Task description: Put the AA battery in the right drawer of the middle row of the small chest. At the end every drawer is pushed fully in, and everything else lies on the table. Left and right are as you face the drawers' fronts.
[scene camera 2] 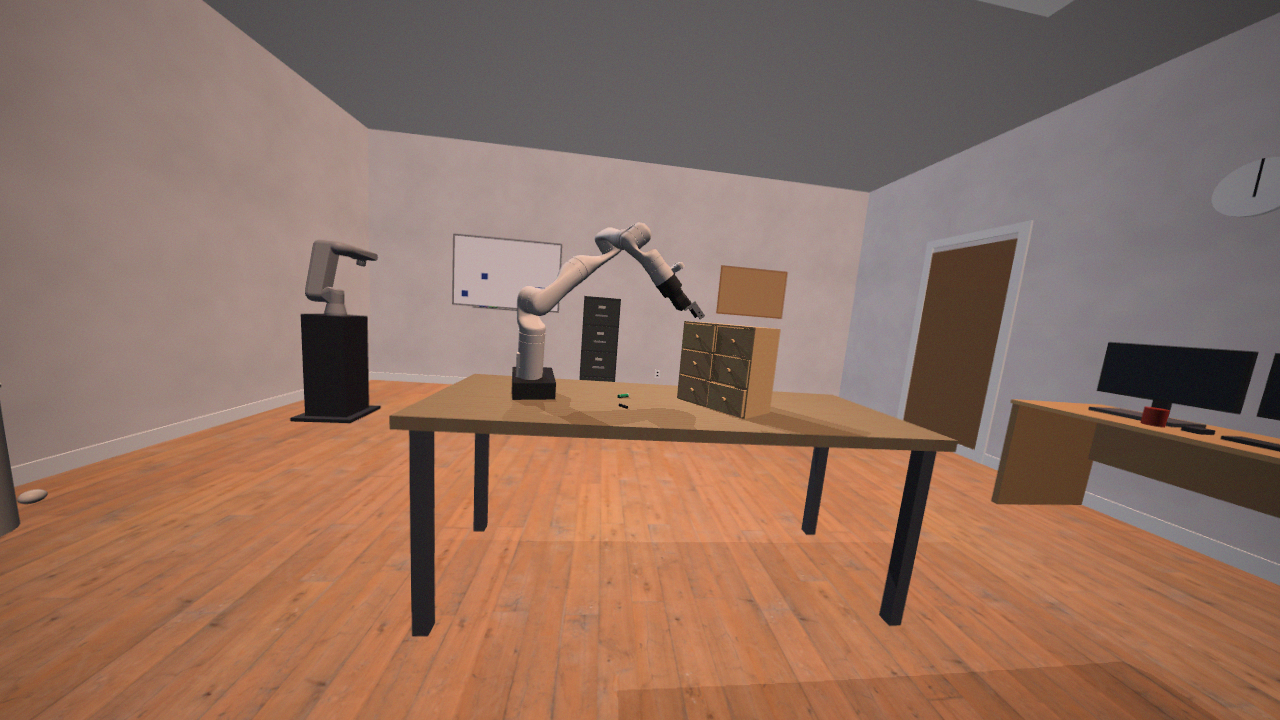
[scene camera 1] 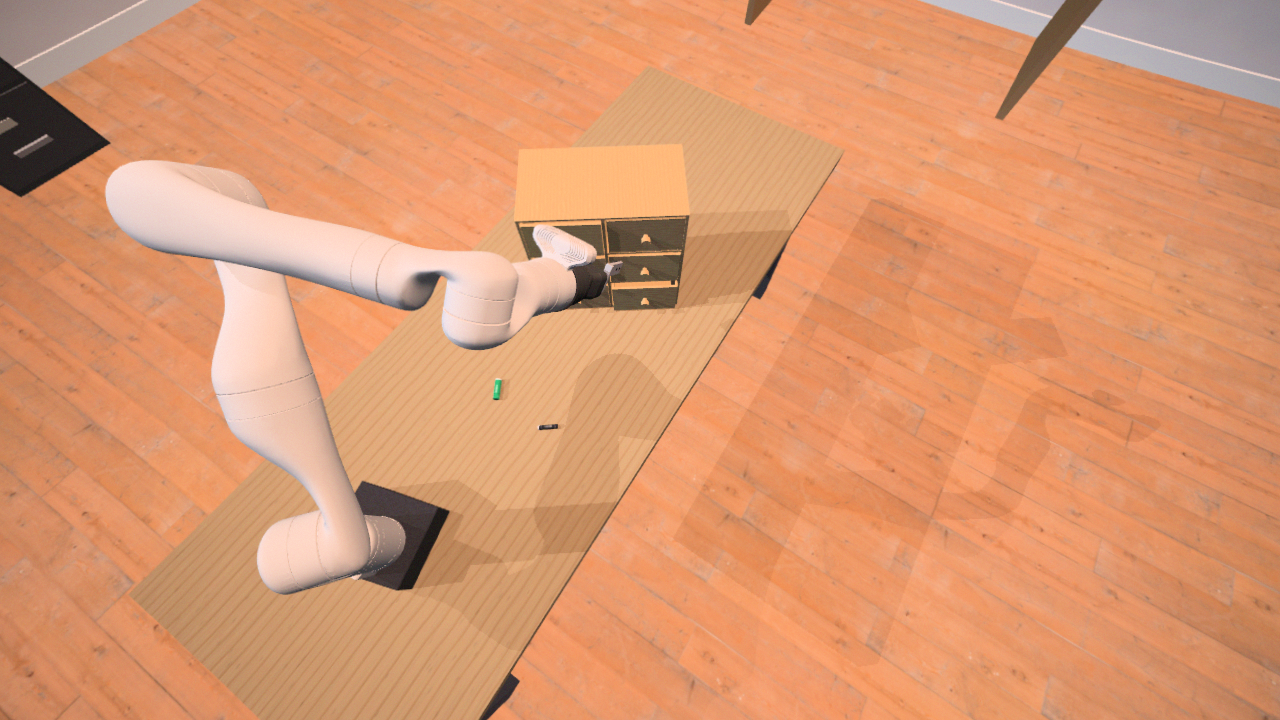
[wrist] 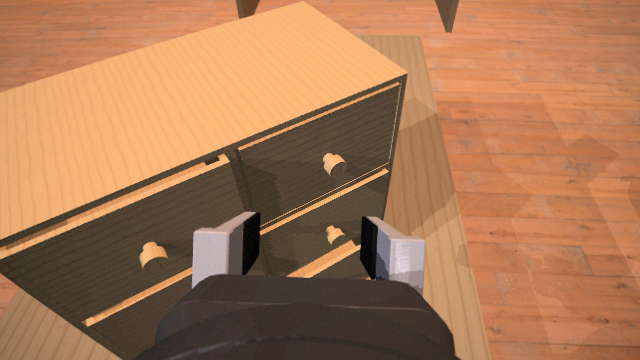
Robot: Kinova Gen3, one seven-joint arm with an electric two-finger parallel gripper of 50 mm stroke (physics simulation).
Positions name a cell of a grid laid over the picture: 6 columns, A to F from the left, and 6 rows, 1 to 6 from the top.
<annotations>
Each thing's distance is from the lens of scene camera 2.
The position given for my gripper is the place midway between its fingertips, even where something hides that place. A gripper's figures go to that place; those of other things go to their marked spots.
my gripper (scene camera 2: D3): 1.29 m
small chest (scene camera 2: D3): 1.36 m
drawer (scene camera 2: D4): 1.34 m
</annotations>
